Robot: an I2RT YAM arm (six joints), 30 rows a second.
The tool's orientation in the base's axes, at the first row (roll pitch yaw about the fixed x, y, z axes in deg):
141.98 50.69 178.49
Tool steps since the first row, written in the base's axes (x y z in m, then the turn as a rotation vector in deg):
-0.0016 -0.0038 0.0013 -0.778 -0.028 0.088
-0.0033 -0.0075 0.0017 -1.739 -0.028 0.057
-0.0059 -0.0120 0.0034 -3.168 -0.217 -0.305
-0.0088 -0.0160 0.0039 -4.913 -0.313 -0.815
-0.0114 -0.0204 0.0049 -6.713 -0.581 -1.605
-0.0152 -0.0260 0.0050 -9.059 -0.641 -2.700
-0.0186 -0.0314 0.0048 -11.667 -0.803 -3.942
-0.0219 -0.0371 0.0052 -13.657 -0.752 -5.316
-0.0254 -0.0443 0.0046 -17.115 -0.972 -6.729
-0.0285 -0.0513 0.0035 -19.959 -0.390 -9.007
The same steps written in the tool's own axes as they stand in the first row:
-0.0001 -0.0018 -0.0039 0.424 0.366 -0.547
0.0006 -0.0038 -0.0074 1.057 0.792 -1.133
0.0009 -0.0056 -0.0126 2.239 1.151 -1.960
0.0023 -0.0073 -0.0170 3.737 1.670 -2.854
0.0031 -0.0092 -0.0218 5.483 1.968 -3.747
0.0053 -0.0119 -0.0276 7.815 2.561 -4.704
0.0075 -0.0148 -0.0329 10.425 3.135 -5.813
0.0092 -0.0177 -0.0385 12.750 3.547 -6.341
0.0118 -0.0221 -0.0447 16.029 4.395 -7.931
0.0145 -0.0267 -0.0503 19.602 5.268 -8.224

